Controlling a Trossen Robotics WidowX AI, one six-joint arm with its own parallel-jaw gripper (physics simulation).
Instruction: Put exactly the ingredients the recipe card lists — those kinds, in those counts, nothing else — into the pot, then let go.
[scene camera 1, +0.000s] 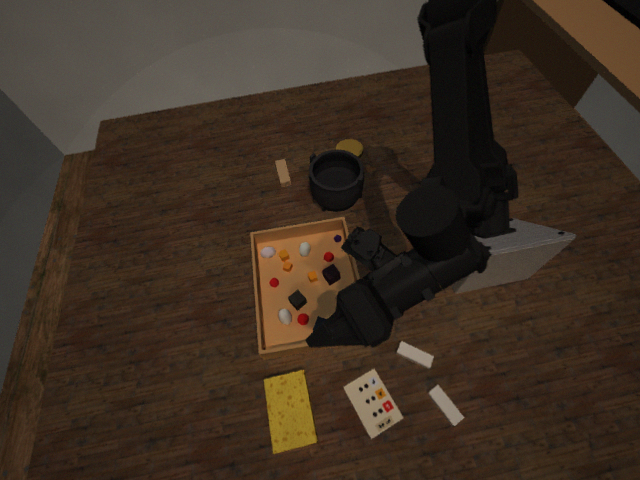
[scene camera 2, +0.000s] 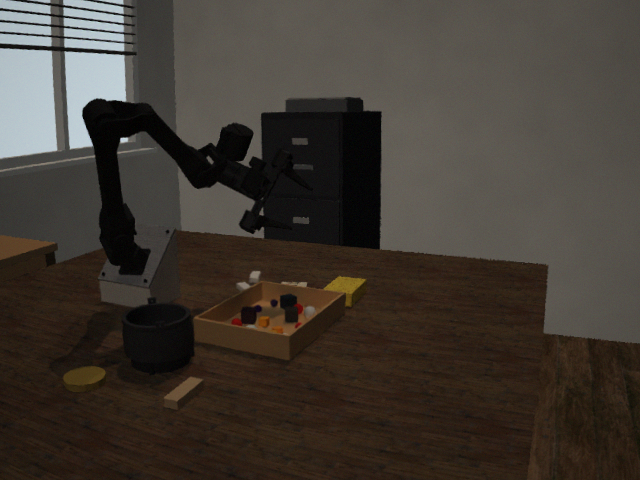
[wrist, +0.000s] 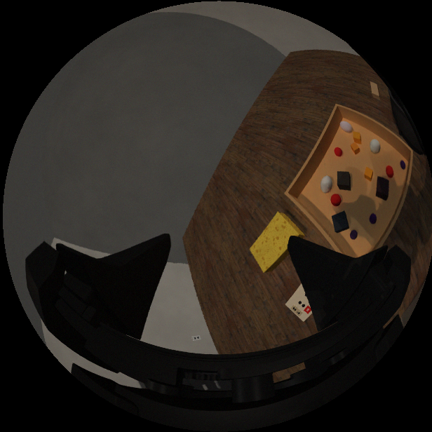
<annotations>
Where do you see a tan block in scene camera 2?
176, 399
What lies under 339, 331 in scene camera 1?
My gripper.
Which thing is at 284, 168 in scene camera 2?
My gripper.
</annotations>
